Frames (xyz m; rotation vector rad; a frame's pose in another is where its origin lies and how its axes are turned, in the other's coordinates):
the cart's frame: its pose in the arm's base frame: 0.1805 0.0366 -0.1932 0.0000 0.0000 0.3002
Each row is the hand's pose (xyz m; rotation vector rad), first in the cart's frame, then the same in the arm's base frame.
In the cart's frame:
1: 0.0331 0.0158 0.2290 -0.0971 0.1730 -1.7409
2: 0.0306 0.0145 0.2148 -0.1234 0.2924 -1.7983
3: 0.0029 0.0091 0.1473 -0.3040 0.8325 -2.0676
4: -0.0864 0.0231 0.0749 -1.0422 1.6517 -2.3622
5: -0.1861 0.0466 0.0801 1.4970 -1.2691 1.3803
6: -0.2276 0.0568 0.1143 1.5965 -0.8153 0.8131
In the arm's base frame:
1: 0.2074 0.0615 0.0358 -0.1169 0.1501 -1.4417
2: 0.2054 0.0595 0.0216 -0.1587 0.2592 -1.5006
3: 0.1806 0.0462 -0.0459 -0.4034 0.7381 -1.7876
4: 0.0911 0.0331 -0.1183 -1.1945 1.3814 -2.1676
5: -0.0111 0.0261 -0.1131 1.7405 -1.0745 1.5680
6: -0.0537 0.0236 -0.0789 1.7431 -0.5816 1.0247

